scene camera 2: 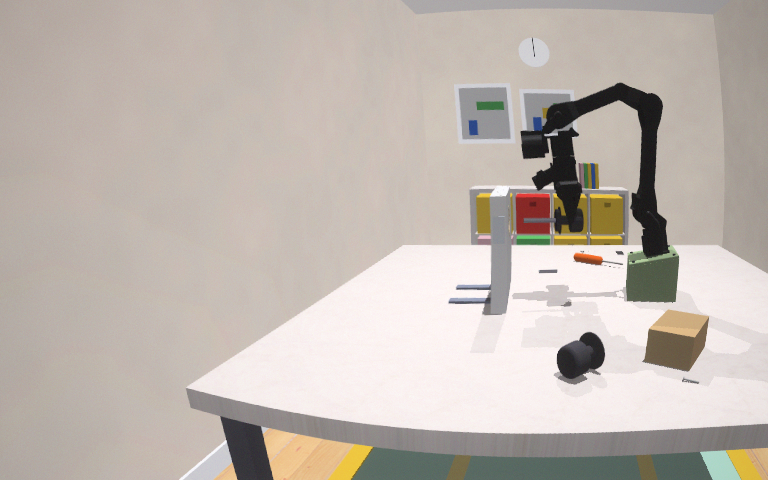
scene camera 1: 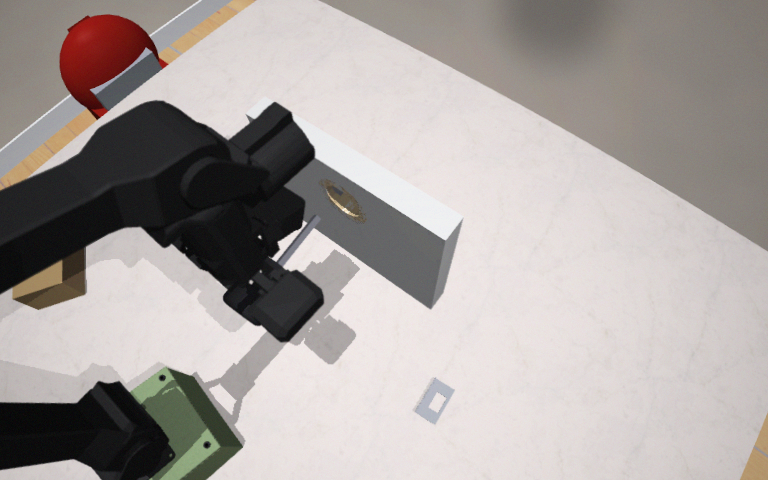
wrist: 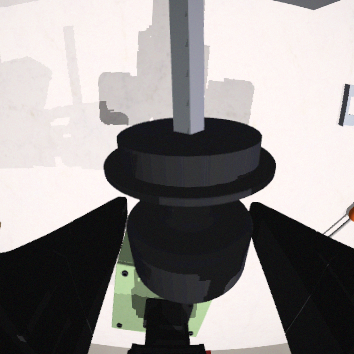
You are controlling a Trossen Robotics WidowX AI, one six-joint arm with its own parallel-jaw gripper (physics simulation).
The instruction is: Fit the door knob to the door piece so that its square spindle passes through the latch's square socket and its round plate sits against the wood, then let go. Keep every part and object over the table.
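Pixels of known places: gripper, between the fingertips: point(scene camera 2: 570, 221) point(scene camera 1: 258, 293) point(wrist: 188, 208); arm's base, origin of its link: point(scene camera 2: 656, 252) point(scene camera 1: 140, 453) point(wrist: 166, 314).
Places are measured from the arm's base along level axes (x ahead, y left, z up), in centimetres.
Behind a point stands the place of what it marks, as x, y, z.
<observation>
The black door knob point(scene camera 2: 576, 220) @[22.3, 4.6, 8.1] point(wrist: 190, 255) @[24.1, 2.1, 10.4] is held level above the table, its round plate point(scene camera 2: 558, 220) @[26.8, 5.3, 8.1] point(wrist: 189, 172) @[27.2, 2.8, 10.4] in front of the fingers. My gripper point(scene camera 2: 572, 218) @[24.0, 2.0, 7.4] point(wrist: 188, 208) @[24.0, 2.0, 7.4] is shut on the knob's rounded grip. The square grey spindle point(scene camera 1: 300, 240) @[32.0, 3.3, 8.0] point(scene camera 2: 538, 220) @[32.0, 4.0, 7.8] point(wrist: 189, 70) @[29.8, 3.1, 8.3] points at the upright door piece point(scene camera 1: 385, 237) @[40.3, -3.0, 5.5] point(scene camera 2: 500, 260) @[38.9, 18.7, 1.4]. The spindle's tip is a short gap from the door face in scene camera 2. The brass-coloured latch opening point(scene camera 1: 342, 202) @[40.1, 4.9, 5.3] is on the near face in scene camera 1. The square socket is too small to judge alignment.
A second black knob point(scene camera 2: 574, 359) @[20.3, 52.1, -6.3] lies on the table point(scene camera 2: 396, 362) @[51.0, 48.1, -10.4]. A brown box point(scene camera 1: 42, 280) @[-0.6, 35.5, -4.4] point(scene camera 2: 671, 345) @[2.8, 45.4, -6.5], an orange screwdriver point(scene camera 2: 587, 258) @[19.2, -32.1, -8.7] and a flat metal plate point(scene camera 1: 423, 405) @[30.0, -20.1, -10.2] also lie there. The green arm base point(scene camera 1: 186, 418) @[6.6, -0.3, -1.2] point(scene camera 2: 651, 283) @[2.1, 7.7, -5.9] stands behind. Two feet point(scene camera 2: 470, 300) @[47.4, 11.7, -9.8] jut from the door's far side.
</observation>
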